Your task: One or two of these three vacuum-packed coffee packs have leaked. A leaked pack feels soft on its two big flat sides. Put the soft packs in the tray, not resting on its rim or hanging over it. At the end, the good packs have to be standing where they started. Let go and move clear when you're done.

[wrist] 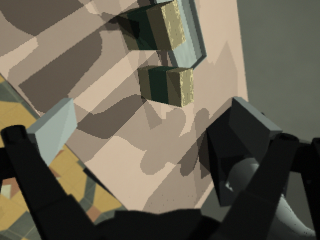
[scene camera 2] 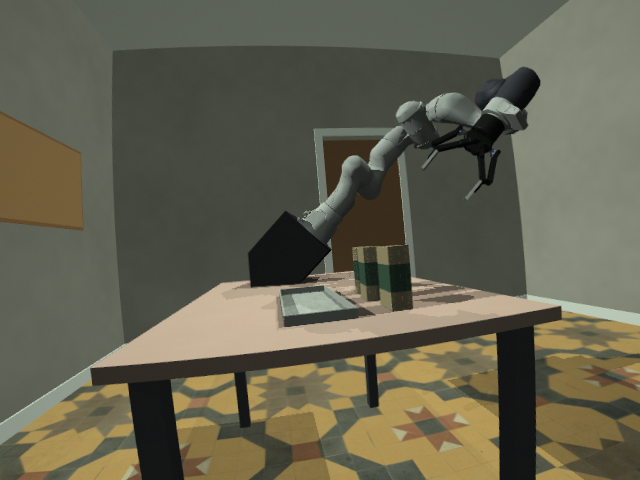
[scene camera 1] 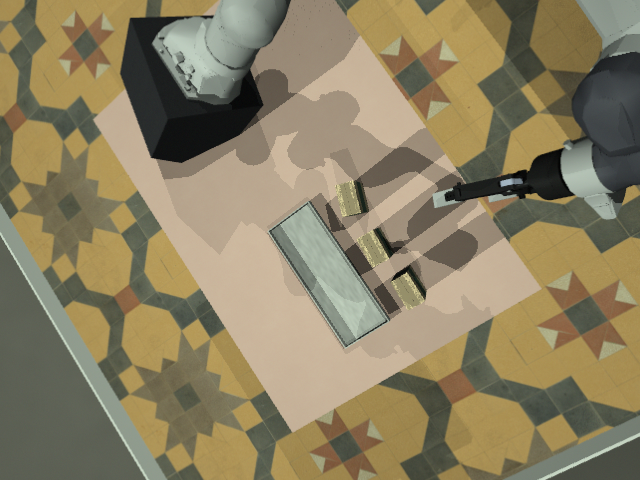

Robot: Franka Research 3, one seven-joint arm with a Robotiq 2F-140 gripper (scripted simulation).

Observation:
The pictures show: the gripper and a tray.
The gripper is seen too in the wrist view and in scene camera 2.

